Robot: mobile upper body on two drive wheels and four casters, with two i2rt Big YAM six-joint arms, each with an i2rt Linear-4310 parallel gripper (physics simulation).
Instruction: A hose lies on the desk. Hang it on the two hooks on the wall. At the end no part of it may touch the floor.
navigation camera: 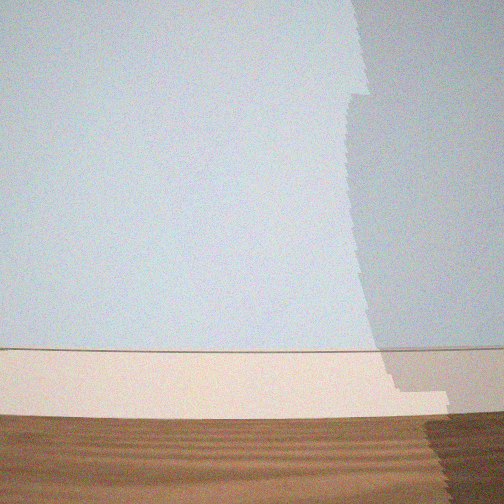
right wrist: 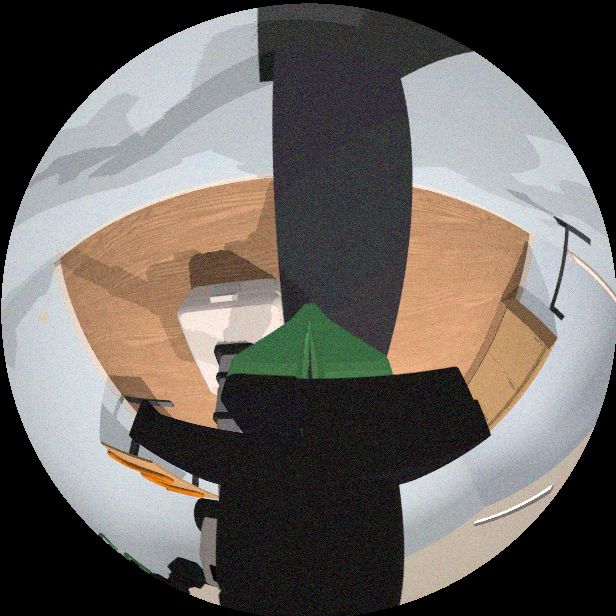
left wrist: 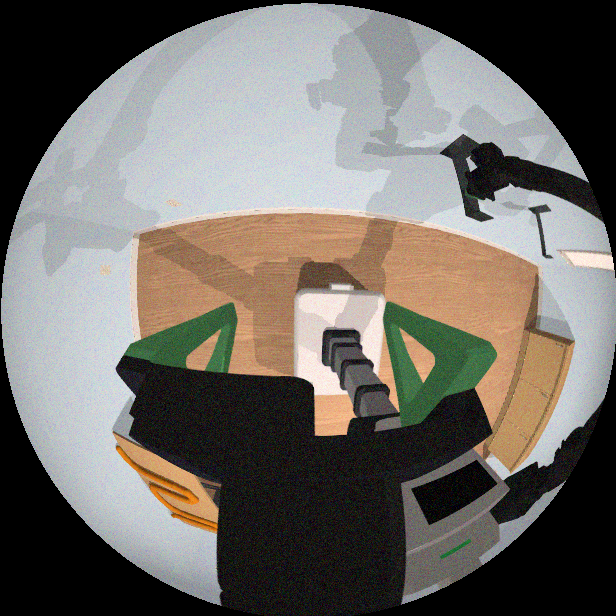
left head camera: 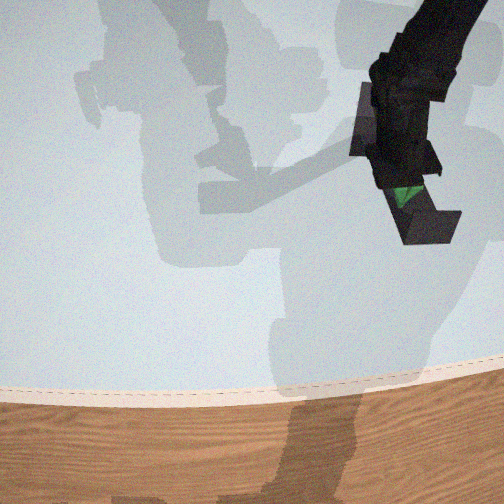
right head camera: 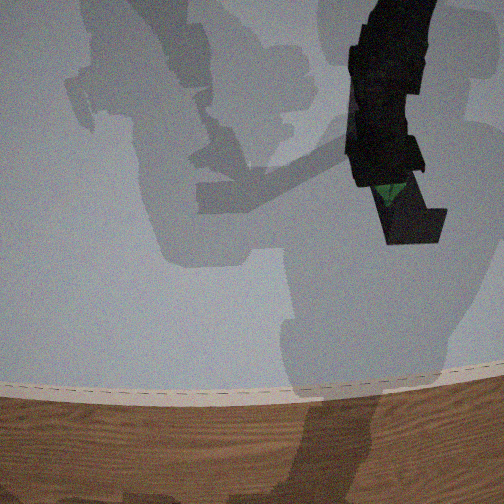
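Note:
The orange hose (left wrist: 166, 494) lies coiled on the desk (left wrist: 143, 459) at the lower left of the left wrist view; it also shows in the right wrist view (right wrist: 152, 471). A dark hook (left head camera: 425, 220) sticks out from the wall, also in the right head view (right head camera: 412, 220). My right gripper (left head camera: 406, 194) is shut and empty, its green fingertips right at this hook (right wrist: 341, 172). A second thin hook (left wrist: 543, 229) hangs further right on the wall. My left gripper (left wrist: 321, 344) is open and empty, low over the floor, far from the hose.
The light wall with a pale baseboard (navigation camera: 200, 382) stands close ahead over the wooden floor (navigation camera: 200, 460). My white base (left wrist: 339, 327) is below the left gripper. A wooden panel (left wrist: 534, 390) stands at the right by the wall.

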